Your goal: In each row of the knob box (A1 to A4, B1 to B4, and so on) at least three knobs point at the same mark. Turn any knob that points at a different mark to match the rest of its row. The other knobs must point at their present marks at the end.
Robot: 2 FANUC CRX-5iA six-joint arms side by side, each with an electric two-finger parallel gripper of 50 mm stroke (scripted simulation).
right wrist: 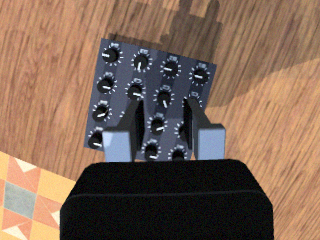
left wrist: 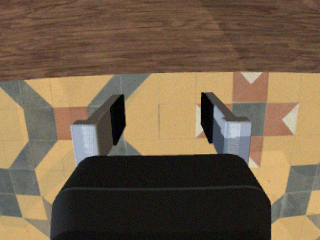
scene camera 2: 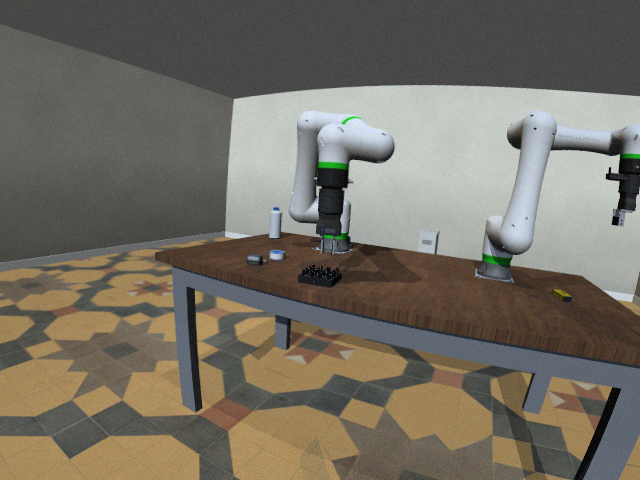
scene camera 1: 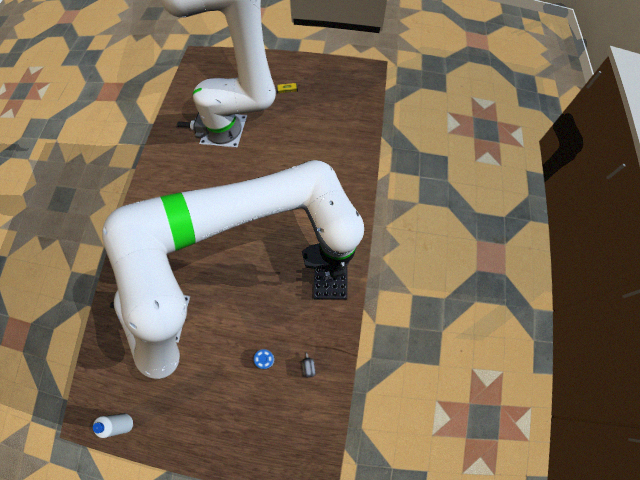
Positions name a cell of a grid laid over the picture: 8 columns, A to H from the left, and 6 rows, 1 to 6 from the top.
Labels:
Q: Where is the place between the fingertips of my right gripper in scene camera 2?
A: E4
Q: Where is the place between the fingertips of my left gripper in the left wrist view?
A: E3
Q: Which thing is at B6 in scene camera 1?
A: A white bottle.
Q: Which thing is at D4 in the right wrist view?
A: My right gripper.

